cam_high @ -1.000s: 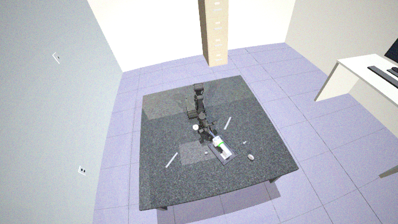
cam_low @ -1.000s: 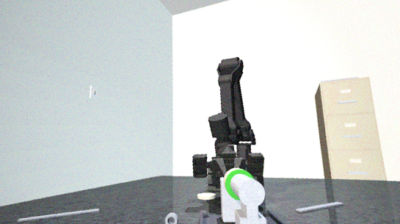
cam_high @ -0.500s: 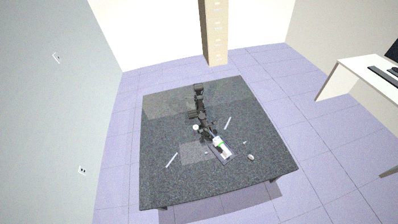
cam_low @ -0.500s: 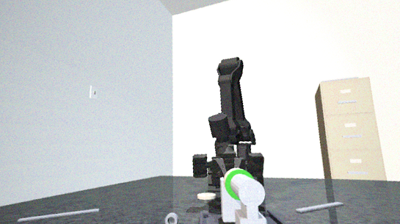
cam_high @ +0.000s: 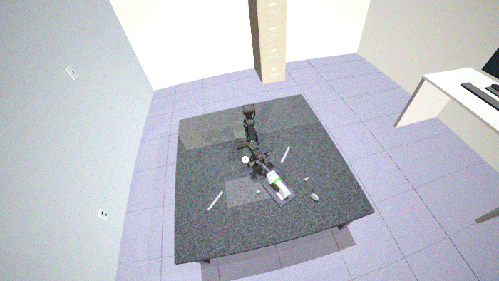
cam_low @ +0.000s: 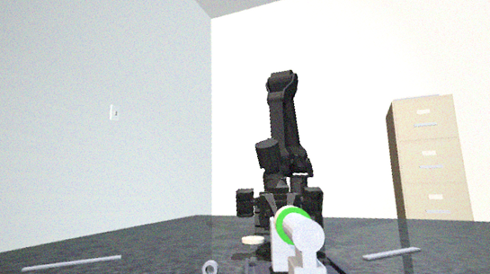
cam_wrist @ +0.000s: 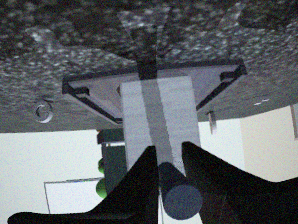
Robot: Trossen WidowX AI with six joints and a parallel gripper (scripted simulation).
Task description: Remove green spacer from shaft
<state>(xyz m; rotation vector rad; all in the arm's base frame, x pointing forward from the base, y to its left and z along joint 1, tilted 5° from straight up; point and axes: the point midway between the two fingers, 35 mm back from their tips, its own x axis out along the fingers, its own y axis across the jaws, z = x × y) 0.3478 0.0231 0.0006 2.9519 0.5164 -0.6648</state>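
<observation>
Now: gripper tip 5 cm short of the grey shaft, 2 cm to the right of it and 2 cm below it. From my gripper tip the other things lie so: bolt 12 cm ahead, 26 cm to the left, 6 cm below; then green spacer 12 cm ahead, 4 cm to the left, 2 cm above.
</observation>
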